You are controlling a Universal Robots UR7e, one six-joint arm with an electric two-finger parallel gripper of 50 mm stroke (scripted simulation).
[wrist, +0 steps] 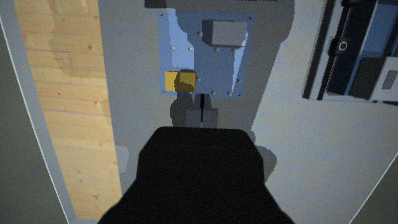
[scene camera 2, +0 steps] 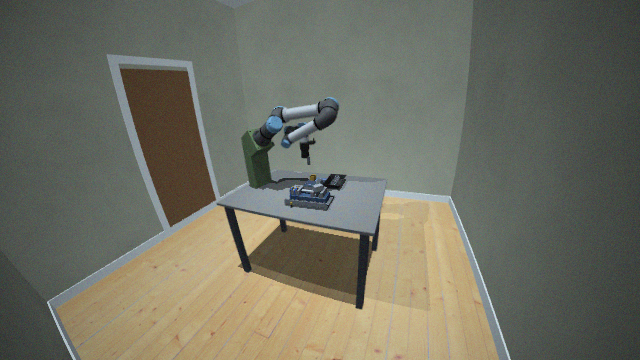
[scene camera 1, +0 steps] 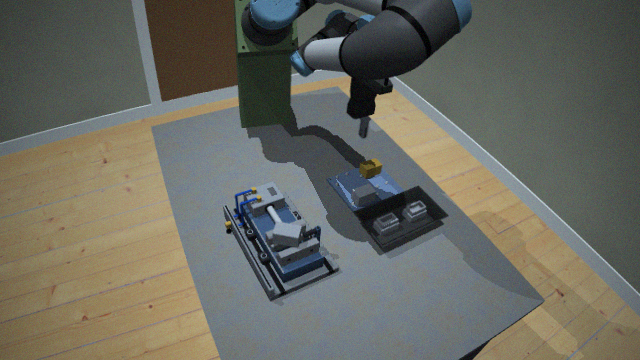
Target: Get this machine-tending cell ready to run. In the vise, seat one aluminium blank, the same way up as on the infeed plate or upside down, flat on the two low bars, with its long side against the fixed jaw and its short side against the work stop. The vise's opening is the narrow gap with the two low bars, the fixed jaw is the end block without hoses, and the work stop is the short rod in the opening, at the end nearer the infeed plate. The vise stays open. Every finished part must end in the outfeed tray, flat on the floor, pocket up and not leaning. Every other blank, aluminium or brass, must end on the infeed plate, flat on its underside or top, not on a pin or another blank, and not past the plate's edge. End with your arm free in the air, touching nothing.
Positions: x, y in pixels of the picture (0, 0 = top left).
Labels:
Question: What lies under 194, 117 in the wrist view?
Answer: My gripper.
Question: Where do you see an aluminium blank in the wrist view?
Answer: At 226, 34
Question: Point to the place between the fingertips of my gripper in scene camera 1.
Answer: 362, 136

